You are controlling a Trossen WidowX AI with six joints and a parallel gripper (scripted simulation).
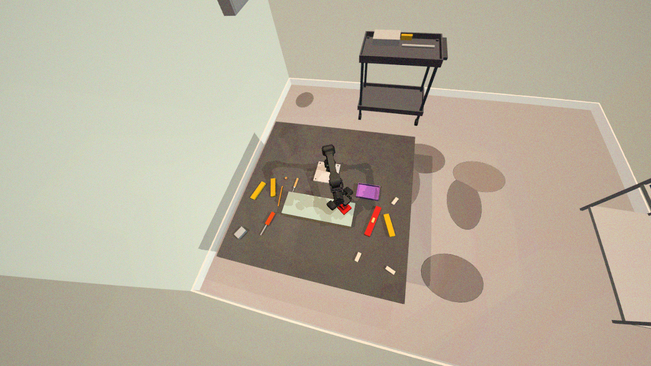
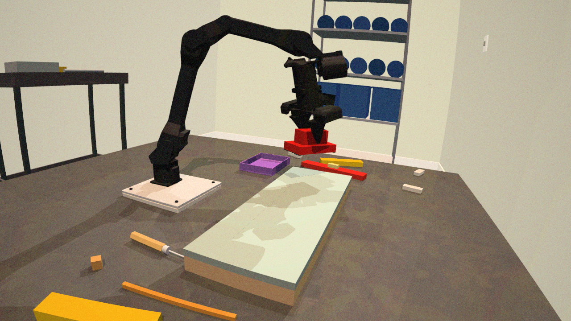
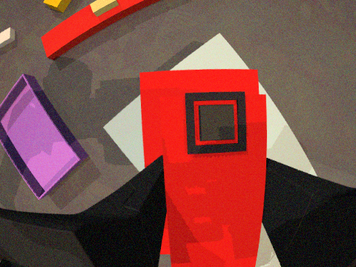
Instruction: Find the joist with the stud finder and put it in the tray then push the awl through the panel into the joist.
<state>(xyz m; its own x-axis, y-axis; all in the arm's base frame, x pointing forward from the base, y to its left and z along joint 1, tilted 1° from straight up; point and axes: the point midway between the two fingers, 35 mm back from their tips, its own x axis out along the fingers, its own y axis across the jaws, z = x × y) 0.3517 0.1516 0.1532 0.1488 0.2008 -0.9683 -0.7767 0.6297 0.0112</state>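
Right now the purple tray is 190 mm behind my gripper tip, 160 mm to the left of it and 130 mm below it. From my gripper tip the other things lie so: red stud finder (20 mm above, 10 mm to the left); then red bar (220 mm to the left, 130 mm below, 30 mm ahead); then square indicator light (30 mm above, 20 mm to the left, 10 mm ahead).
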